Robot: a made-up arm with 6 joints. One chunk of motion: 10 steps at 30 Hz.
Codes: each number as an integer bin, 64 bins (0 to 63) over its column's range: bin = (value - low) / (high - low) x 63, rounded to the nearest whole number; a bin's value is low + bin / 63 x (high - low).
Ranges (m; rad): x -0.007..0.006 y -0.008..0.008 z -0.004..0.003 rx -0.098..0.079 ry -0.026..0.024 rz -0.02..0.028
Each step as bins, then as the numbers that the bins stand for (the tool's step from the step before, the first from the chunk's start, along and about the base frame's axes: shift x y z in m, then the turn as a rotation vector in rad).
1 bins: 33 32 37 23 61 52
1 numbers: -0.00019 0.00013 0.00011 -0.03338 0.02241 0.01962
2 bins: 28 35 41 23 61 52
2 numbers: -0.00122 0.00089 0.00056 -0.03338 0.02241 0.01962
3 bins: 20 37 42 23 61 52
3 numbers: -0.00287 0.00140 0.00067 -0.03338 0.02241 0.01962
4 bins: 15 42 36 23 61 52
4 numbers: -0.00390 0.00267 0.00000 -0.03338 0.02241 0.01962
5 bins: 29 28 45 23 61 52
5 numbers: -0.00102 -0.00089 0.00100 -0.03338 0.02241 0.01962
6 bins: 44 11 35 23 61 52
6 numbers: 0.00208 -0.00521 -0.00011 -0.03338 0.02241 0.01962
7 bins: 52 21 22 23 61 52
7 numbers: 0.00373 -0.00267 -0.00156 -0.03338 0.02241 0.01962
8 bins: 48 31 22 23 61 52
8 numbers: 0.00290 -0.00013 -0.00156 -0.03338 0.02241 0.01962
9 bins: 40 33 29 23 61 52
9 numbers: 0.00125 0.00038 -0.00078 -0.03338 0.02241 0.01962
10 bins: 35 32 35 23 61 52
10 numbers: 0.00022 0.00013 -0.00011 -0.03338 0.02241 0.01962
